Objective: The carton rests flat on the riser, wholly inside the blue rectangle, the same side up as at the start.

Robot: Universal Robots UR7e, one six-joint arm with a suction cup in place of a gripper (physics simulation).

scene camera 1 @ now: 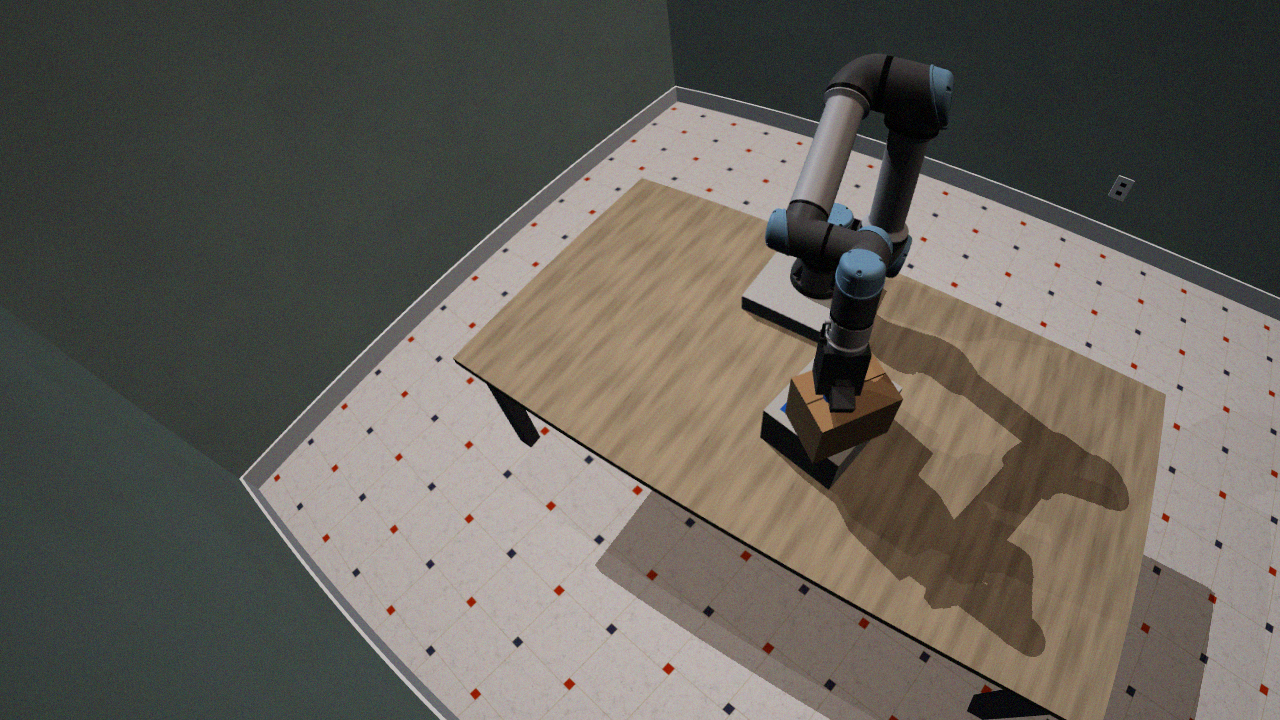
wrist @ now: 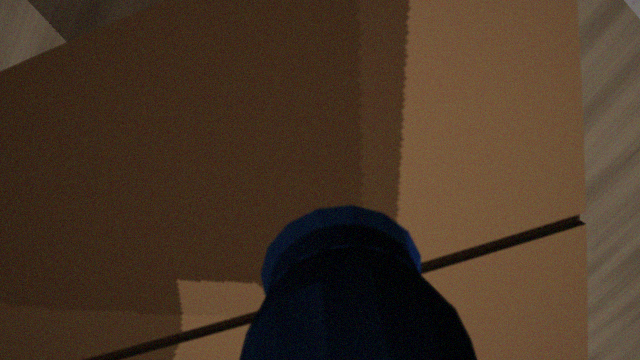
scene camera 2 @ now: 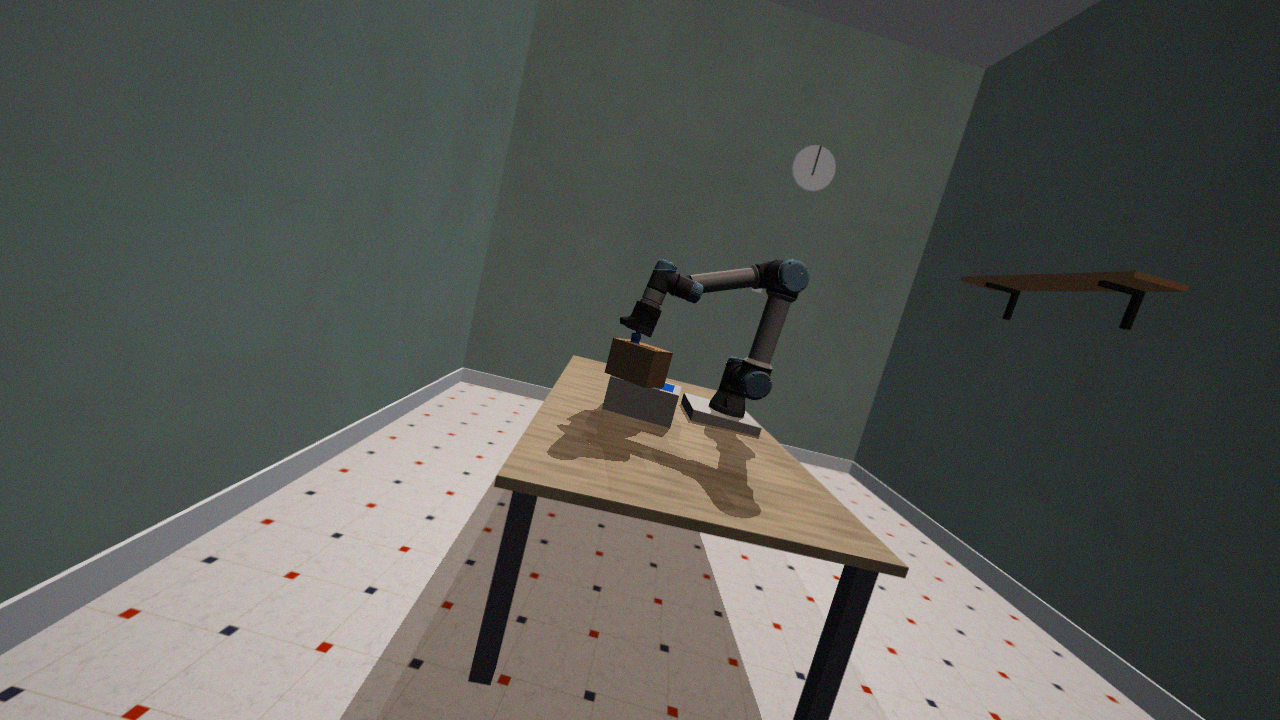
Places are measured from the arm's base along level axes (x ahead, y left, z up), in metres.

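Pixels of known places: hand, its tool point: [wrist: 346, 243]; arm's base, origin of its link: [scene camera 1: 817, 279] [scene camera 2: 726, 410].
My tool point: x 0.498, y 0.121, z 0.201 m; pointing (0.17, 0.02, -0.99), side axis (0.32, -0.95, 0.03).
Observation:
For each thing: its middle in the pictures, then the offset to it from my tool point. Level surfaces: height alone.
- brown carton, middle of its body: [wrist: 253, 212] [scene camera 1: 841, 406] [scene camera 2: 638, 362] dy +0.023, dx -0.032, dz -0.058 m
- riser, middle of its body: [scene camera 1: 830, 413] [scene camera 2: 643, 397] dy +0.007, dx -0.088, dz -0.183 m
- blue rectangle, middle of its body: [scene camera 1: 835, 398] [scene camera 2: 647, 381] dy +0.007, dx -0.088, dz -0.123 m
- wooden table, height of its surface: dz -0.243 m
The brown carton [scene camera 1: 854, 431] [scene camera 2: 637, 362] [wrist: 495, 125] sits upright on the riser [scene camera 1: 789, 447] [scene camera 2: 640, 402], turned at an angle to it and overhanging its edges. Its top seam faces up. Part of the blue rectangle [scene camera 1: 785, 408] [scene camera 2: 667, 387] shows beside the carton; the rest is hidden beneath it. My blue suction cup [scene camera 2: 635, 337] [wrist: 345, 235] is down on the carton's top face, over the seam, and appears attached. In scene camera 1 the black tool body largely hides the cup. I see no clear gap between carton and riser.
The wooden table [scene camera 1: 572, 322] [scene camera 2: 805, 501] carries the riser and the arm's light base plate [scene camera 1: 774, 300] [scene camera 2: 742, 426], which lies behind the riser. Arm shadows fall across the table. A wall shelf [scene camera 2: 1074, 282] is at the right in scene camera 2.

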